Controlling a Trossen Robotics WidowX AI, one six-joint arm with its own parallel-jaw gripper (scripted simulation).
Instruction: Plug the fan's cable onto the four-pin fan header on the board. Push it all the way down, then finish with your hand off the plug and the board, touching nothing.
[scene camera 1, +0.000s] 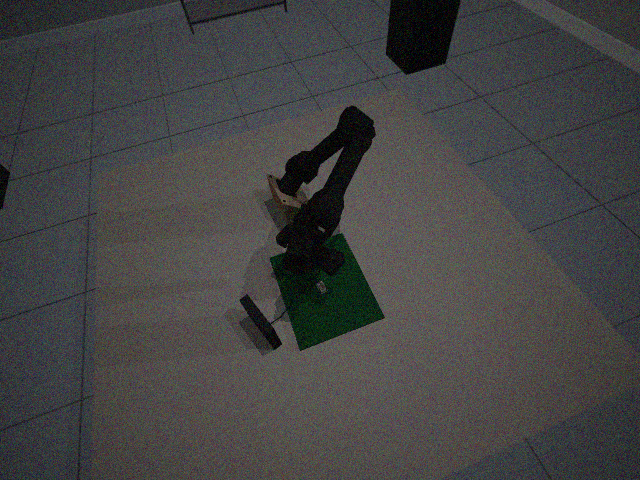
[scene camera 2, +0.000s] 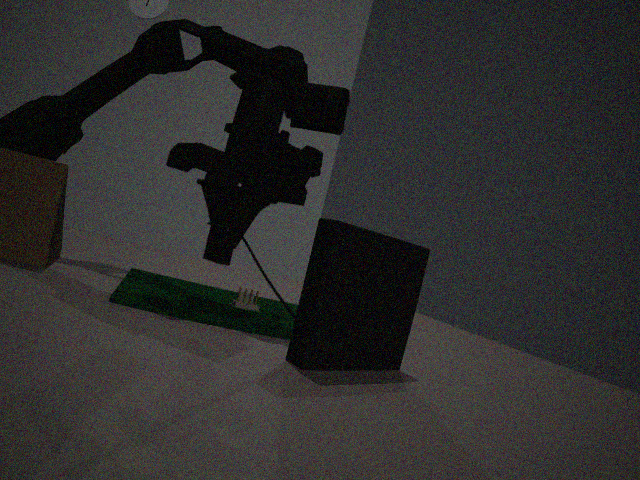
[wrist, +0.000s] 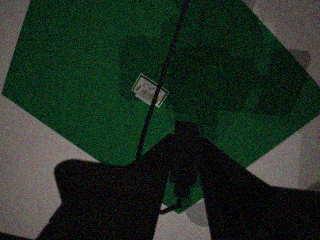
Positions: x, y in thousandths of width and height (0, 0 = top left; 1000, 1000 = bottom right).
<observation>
I see my gripper (scene camera 2: 351, 514), a black plug (scene camera 2: 348, 530) and a black fan (scene camera 2: 563, 611).
My gripper is seen too in scene camera 1 (scene camera 1: 488, 551) and in the wrist view (wrist: 583, 590). The black plug is seen too in the wrist view (wrist: 586, 640). The black fan also shows in scene camera 1 (scene camera 1: 410, 674).
</observation>
